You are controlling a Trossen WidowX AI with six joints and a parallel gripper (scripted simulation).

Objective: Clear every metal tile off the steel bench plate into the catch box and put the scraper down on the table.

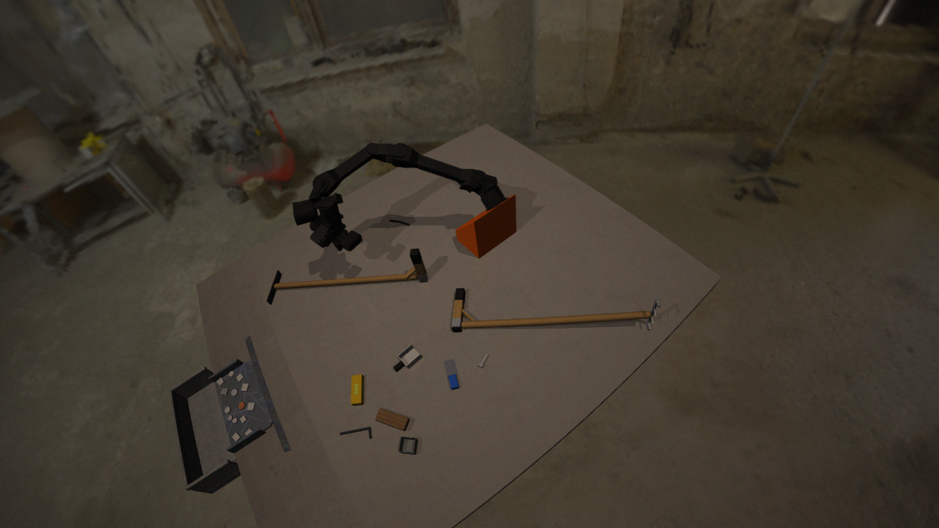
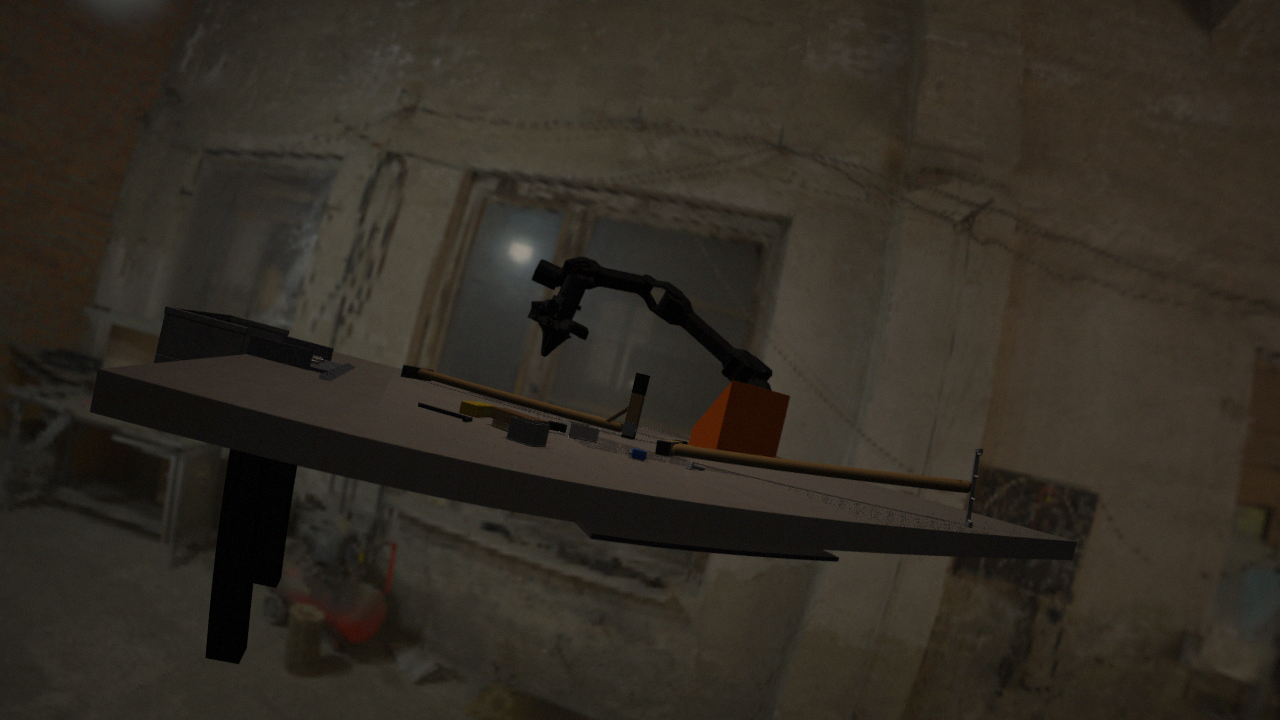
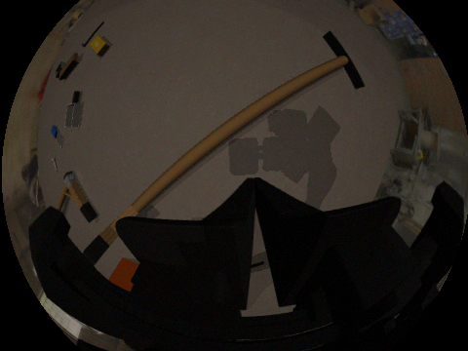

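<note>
My gripper tip is 7 cm above the wooden-shafted scraper, 4 cm short of it and 2 cm to the right of it. From my gripper tip the other things lie so: wooden block 53 cm to the left, 18 cm ahead, 12 cm below; yellow block 39 cm to the left, 21 cm ahead, 12 cm below; blue piece 53 cm to the left, 13 cm below, 2 cm behind.
</note>
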